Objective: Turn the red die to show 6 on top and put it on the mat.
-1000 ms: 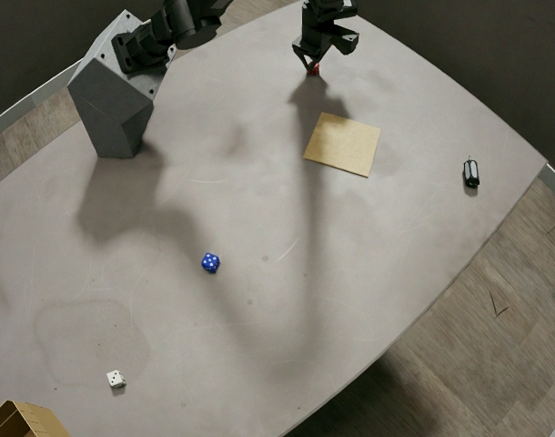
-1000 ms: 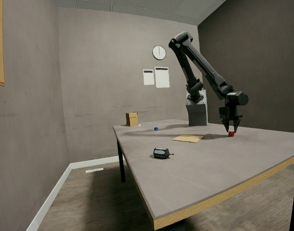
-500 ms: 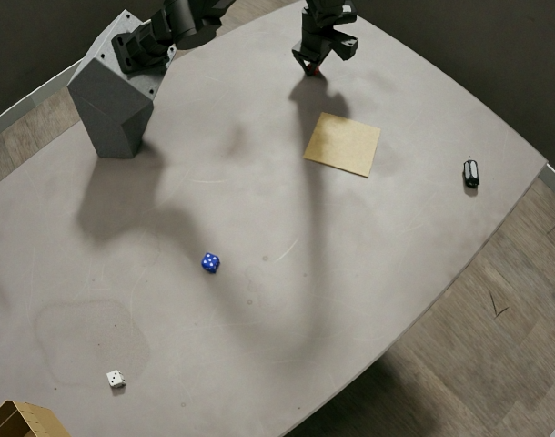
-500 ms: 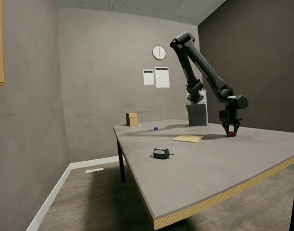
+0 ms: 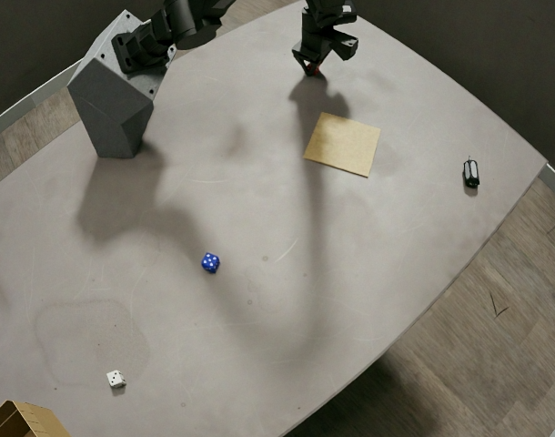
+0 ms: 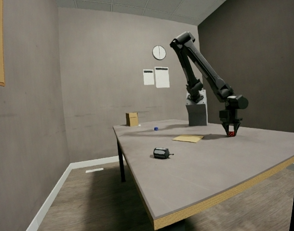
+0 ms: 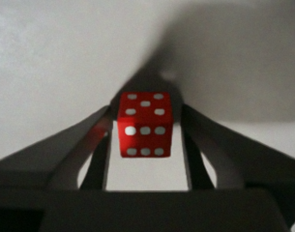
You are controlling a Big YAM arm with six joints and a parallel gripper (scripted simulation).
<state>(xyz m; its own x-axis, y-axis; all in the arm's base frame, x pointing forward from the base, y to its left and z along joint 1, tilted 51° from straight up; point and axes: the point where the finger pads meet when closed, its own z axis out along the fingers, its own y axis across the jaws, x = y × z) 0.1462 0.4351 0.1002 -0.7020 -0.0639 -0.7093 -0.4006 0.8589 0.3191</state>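
Now: hand right at the red die. Also, from my hand: blue die: 43 cm to the right, 36 cm ahead; small black device: 44 cm ahead, 16 cm to the left, 1 cm above; tan mat: 23 cm ahead, 7 cm to the right, 1 cm below.
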